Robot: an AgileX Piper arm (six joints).
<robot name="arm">
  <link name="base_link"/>
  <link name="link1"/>
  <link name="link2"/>
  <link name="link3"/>
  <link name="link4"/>
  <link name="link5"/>
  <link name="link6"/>
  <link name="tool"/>
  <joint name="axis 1" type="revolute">
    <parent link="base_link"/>
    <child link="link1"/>
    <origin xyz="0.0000 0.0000 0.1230" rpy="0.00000 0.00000 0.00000"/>
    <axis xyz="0 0 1"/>
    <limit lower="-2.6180" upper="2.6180"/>
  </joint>
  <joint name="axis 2" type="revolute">
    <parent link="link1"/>
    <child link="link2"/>
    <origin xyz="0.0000 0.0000 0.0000" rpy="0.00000 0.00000 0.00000"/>
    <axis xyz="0 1 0"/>
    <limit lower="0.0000" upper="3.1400"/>
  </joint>
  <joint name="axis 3" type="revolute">
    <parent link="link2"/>
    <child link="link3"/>
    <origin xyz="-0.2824 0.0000 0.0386" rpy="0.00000 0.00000 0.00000"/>
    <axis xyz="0 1 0"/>
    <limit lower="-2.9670" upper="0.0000"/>
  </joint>
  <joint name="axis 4" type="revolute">
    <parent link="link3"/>
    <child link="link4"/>
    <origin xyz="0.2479 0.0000 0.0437" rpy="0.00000 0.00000 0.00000"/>
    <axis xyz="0.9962 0 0.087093"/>
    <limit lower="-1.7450" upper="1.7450"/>
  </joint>
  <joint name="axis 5" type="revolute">
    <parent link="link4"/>
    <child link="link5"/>
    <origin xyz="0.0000 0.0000 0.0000" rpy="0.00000 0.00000 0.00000"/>
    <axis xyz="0 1 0"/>
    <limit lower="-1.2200" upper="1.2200"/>
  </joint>
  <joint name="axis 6" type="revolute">
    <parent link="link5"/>
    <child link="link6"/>
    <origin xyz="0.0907 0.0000 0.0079" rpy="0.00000 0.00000 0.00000"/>
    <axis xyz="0.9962 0 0.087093"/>
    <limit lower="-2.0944" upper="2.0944"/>
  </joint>
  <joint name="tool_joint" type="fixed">
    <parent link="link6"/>
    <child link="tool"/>
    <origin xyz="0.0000 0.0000 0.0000" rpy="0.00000 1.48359 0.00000"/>
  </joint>
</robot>
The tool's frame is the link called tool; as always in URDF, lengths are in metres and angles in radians.
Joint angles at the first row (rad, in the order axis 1, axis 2, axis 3, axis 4, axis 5, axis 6):
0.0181 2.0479 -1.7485 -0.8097 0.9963 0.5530
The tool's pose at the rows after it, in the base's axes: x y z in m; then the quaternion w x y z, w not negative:
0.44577 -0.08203 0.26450 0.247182 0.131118 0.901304 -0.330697
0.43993 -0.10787 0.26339 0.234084 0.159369 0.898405 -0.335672
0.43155 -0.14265 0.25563 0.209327 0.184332 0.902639 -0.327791
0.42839 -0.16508 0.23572 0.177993 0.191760 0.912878 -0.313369
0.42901 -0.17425 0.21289 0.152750 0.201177 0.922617 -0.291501
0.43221 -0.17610 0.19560 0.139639 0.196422 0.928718 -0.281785
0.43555 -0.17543 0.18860 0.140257 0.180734 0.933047 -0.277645
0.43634 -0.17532 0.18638 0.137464 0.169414 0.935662 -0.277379
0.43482 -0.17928 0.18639 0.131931 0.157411 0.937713 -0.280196
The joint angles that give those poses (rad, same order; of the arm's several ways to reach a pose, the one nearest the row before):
-0.0528 2.0479 -1.7475 -0.8520 1.0195 0.5762
-0.1117 2.0493 -1.7475 -0.8444 1.0240 0.5747
-0.1976 2.0609 -1.7475 -0.7952 1.0121 0.5281
-0.2549 2.0990 -1.7475 -0.7413 0.9997 0.4756
-0.2814 2.1433 -1.7475 -0.6858 0.9919 0.4549
-0.2867 2.1792 -1.7475 -0.6665 0.9776 0.4428
-0.2857 2.1943 -1.7475 -0.6604 0.9536 0.4185
-0.2857 2.1990 -1.7475 -0.6580 0.9480 0.3958
-0.2948 2.1989 -1.7475 -0.6580 0.9469 0.3615

